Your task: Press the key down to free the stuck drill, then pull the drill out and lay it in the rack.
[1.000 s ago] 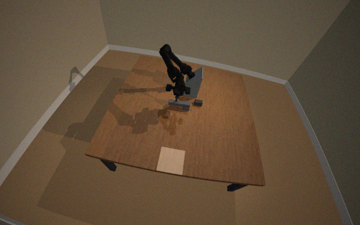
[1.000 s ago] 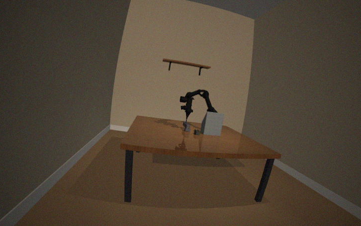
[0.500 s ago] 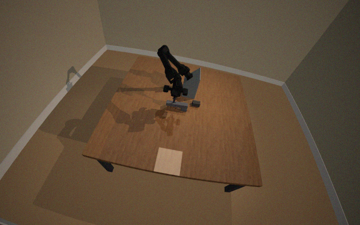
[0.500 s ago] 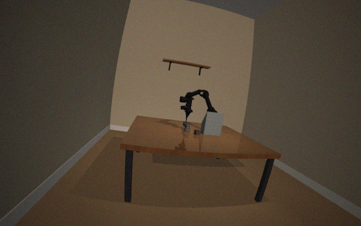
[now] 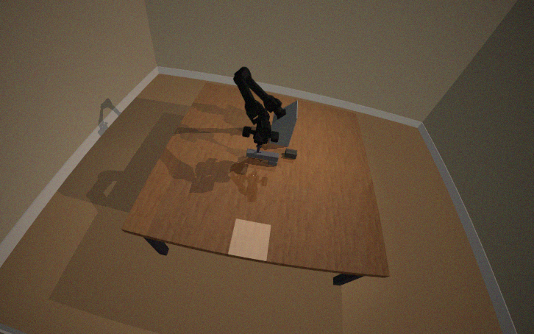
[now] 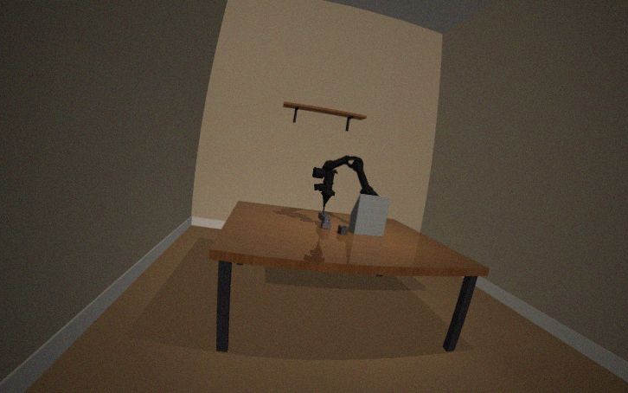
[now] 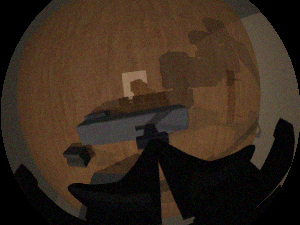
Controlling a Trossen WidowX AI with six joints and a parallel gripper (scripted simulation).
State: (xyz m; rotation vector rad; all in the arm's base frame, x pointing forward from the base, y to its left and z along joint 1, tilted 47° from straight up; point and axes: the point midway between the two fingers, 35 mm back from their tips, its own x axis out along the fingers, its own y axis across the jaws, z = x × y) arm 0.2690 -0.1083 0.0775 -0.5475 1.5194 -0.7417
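Right now the grey block is 8 cm below my gripper tip and 4 cm to the left of it. Round my gripper tip: dark drill (3 cm below).
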